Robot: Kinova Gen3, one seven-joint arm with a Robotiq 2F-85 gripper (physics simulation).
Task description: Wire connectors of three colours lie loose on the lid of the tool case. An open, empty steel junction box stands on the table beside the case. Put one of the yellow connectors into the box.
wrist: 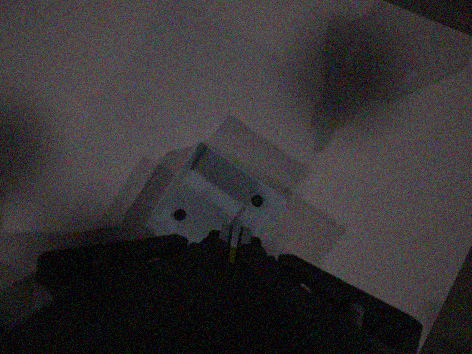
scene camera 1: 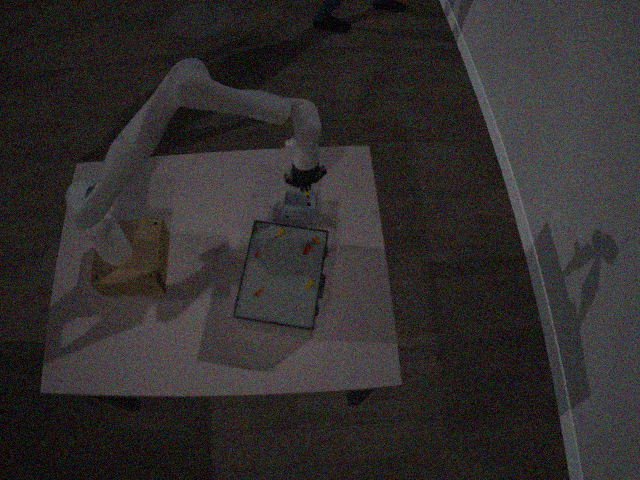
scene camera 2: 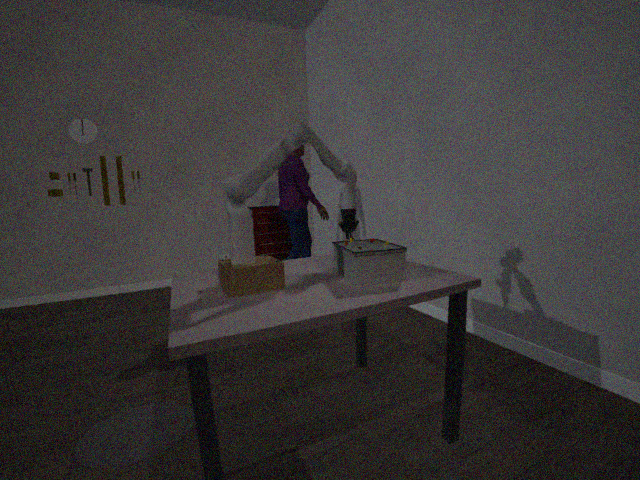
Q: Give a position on a tool case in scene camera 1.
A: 285,307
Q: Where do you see a tool case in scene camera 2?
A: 375,262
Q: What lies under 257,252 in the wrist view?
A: My gripper.
